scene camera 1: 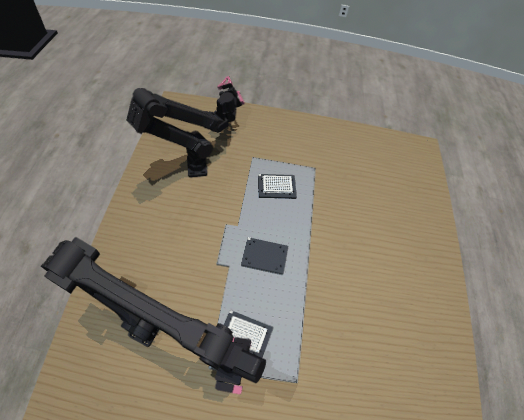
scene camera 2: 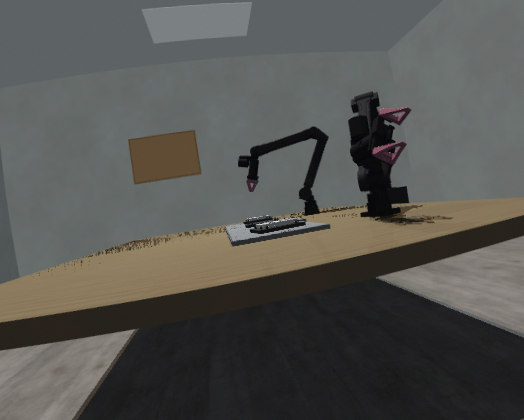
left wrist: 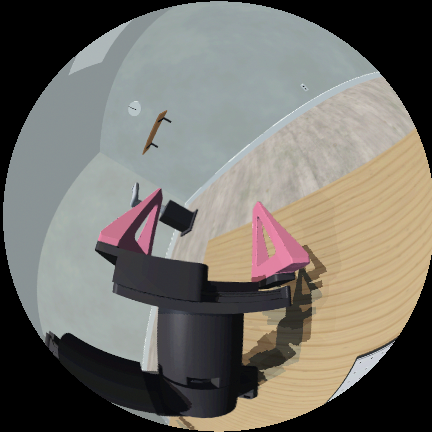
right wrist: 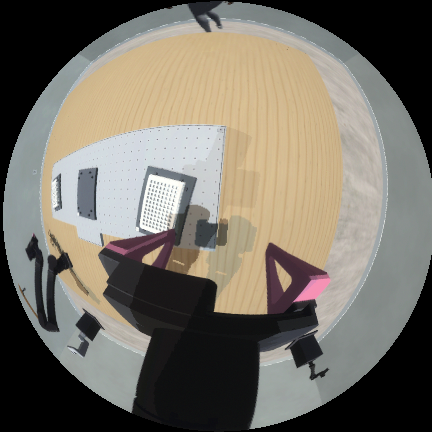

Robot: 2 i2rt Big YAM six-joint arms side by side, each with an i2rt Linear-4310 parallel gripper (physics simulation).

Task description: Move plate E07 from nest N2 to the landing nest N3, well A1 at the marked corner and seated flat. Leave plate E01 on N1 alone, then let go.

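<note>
A white plate [scene camera 1: 248,332] [right wrist: 161,202] sits on a dark nest at the board's lower end in scene camera 1. Another white plate [scene camera 1: 278,184] [right wrist: 56,192] sits on the upper nest. The middle nest [scene camera 1: 265,256] [right wrist: 87,193] is dark and bare. No plate or nest labels are legible, so I cannot tell E07 from E01. My right gripper [scene camera 1: 236,365] [scene camera 2: 252,187] [right wrist: 220,241] is open and empty, pointing down, well above the board's lower end and off to one side of the lower plate. My left gripper [scene camera 1: 235,88] [scene camera 2: 407,127] [left wrist: 208,197] is open and empty, raised near the table's upper edge.
The grey perforated board [scene camera 1: 275,215] [right wrist: 205,150] lies on the wooden table [scene camera 1: 380,250] [scene camera 2: 165,270] and carries all three nests. The right arm partly covers the lower nest in scene camera 1. The left arm's base stands beside the board's upper part.
</note>
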